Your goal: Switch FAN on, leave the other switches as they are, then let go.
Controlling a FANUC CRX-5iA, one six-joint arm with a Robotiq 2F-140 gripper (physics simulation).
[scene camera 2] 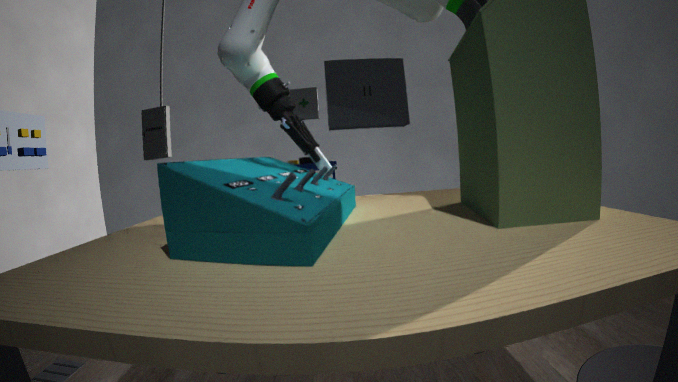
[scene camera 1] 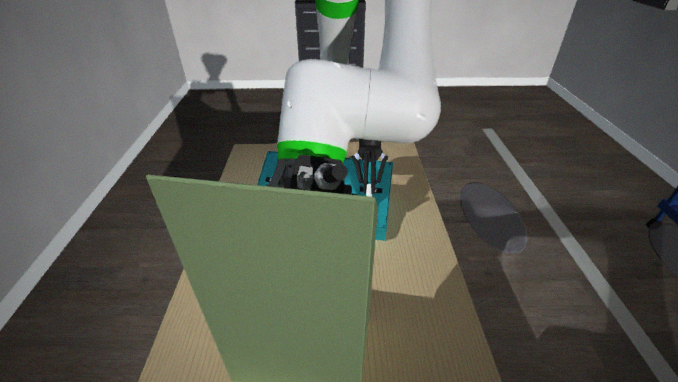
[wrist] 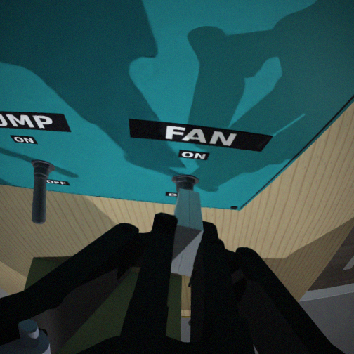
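Note:
The teal switch box (scene camera 1: pixel 384 215) (scene camera 2: pixel 240 245) (wrist: pixel 30 85) has a sloping panel. The FAN switch (wrist: pixel 185 181) shows its collar and a short dark stub under the ON label; the rest of its lever is hidden behind the fingertips. In scene camera 2, the far lever (scene camera 2: pixel 330 173) leans toward the low front edge like its neighbours. The PUMP switch (wrist: pixel 39 197) leans to its OFF side. My gripper (scene camera 1: pixel 369 190) (scene camera 2: pixel 326 165) (wrist: pixel 184 208) is shut and empty, its pale fingertips right at the FAN lever; contact cannot be told.
A tall green block (scene camera 1: pixel 280 280) (scene camera 2: pixel 545 130) stands on the wooden table (scene camera 1: pixel 425 340) (scene camera 2: pixel 250 310) in front of the box's low edge. Two nearer levers (scene camera 2: pixel 284 187) (scene camera 2: pixel 305 180) stand along the panel. The arm's shadow falls across the panel.

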